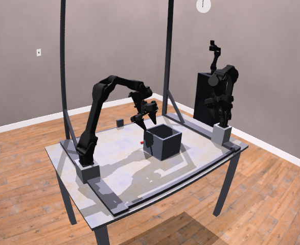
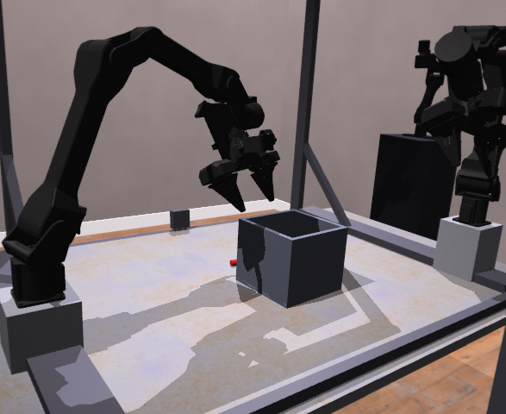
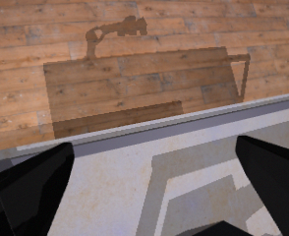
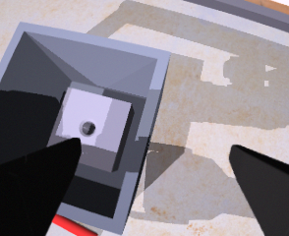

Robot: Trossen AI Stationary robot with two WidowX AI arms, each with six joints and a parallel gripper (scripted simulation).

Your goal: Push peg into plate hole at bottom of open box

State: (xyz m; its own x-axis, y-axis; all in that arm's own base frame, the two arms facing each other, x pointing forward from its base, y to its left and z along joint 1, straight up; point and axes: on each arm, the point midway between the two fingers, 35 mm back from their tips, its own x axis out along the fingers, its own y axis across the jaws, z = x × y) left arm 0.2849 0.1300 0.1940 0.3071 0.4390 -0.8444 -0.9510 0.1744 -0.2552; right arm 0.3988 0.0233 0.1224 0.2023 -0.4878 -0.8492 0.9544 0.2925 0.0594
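My right gripper is now 20 cm above the red peg, 13 cm past it and 6 cm to the right of it. The rest, counted from my right hand: plate: 17 cm below, 10 cm to the left, 1 cm ahead.
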